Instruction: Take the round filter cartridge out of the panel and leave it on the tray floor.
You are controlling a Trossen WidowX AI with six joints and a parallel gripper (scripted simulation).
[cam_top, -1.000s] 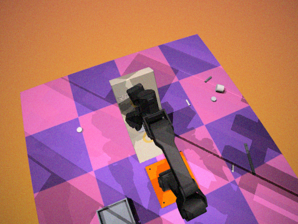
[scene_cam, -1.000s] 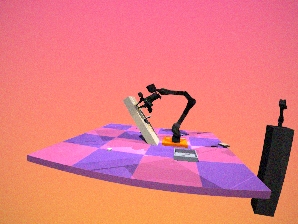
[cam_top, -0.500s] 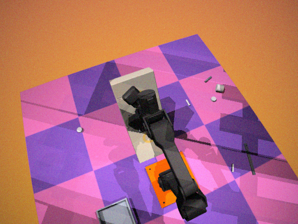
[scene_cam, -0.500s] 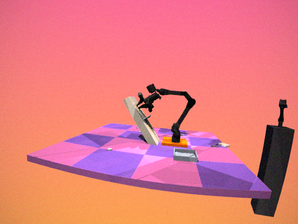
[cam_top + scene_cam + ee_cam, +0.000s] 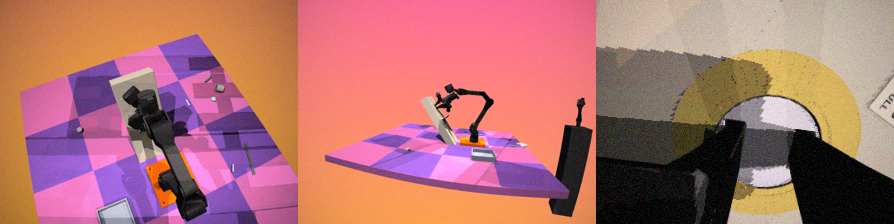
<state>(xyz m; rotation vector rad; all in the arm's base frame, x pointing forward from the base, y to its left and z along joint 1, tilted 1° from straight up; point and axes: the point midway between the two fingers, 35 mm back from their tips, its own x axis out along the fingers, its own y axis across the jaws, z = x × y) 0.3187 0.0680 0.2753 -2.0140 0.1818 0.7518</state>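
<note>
The round pale filter cartridge is 1 cm below my gripper tip and 1 cm ahead of it. From my gripper tip the other things lie so: grey tray: 46 cm behind, 27 cm below, 19 cm to the left.
</note>
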